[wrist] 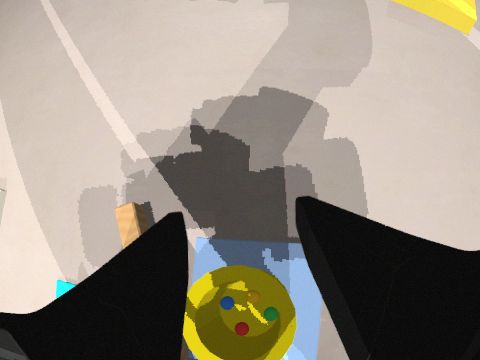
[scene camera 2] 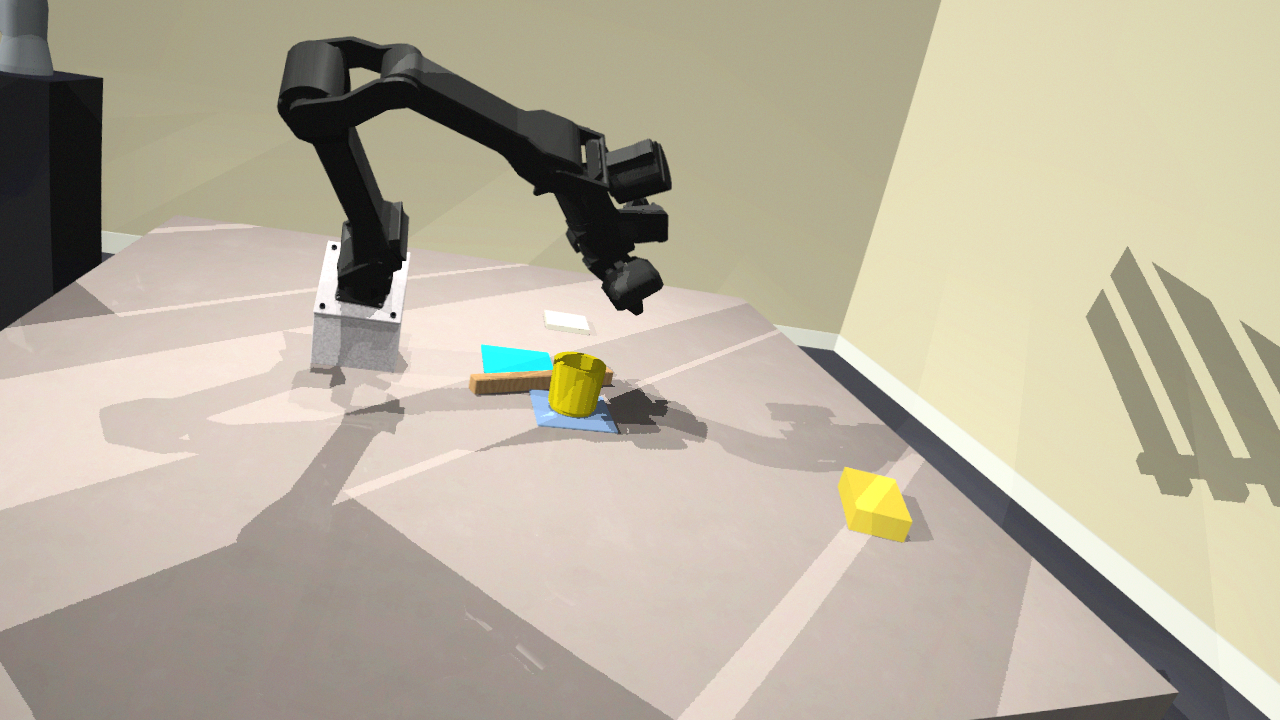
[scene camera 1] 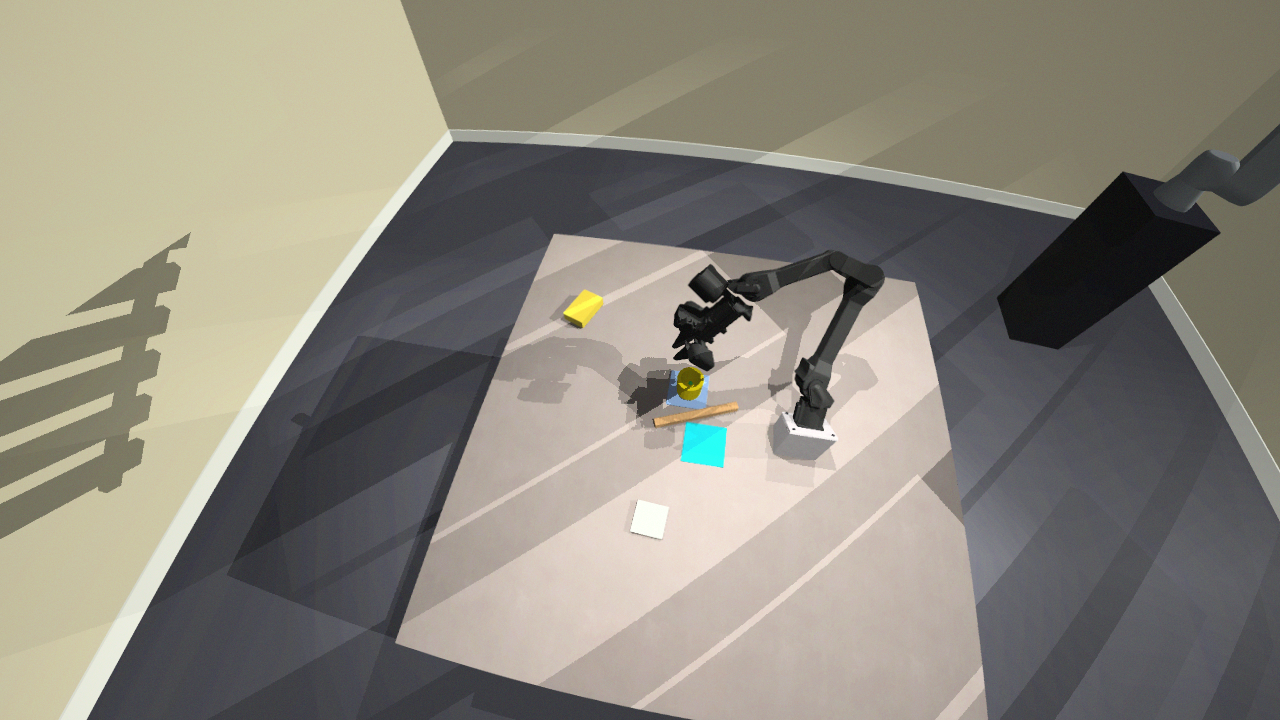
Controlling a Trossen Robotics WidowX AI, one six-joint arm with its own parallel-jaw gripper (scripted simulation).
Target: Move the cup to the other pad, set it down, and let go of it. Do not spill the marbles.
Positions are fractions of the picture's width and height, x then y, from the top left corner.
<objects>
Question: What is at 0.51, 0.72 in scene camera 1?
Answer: A white tile.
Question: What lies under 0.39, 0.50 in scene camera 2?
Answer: A cyan pad.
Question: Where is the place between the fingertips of my gripper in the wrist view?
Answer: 0.50, 0.61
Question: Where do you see a cyan pad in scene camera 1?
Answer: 0.55, 0.62
</objects>
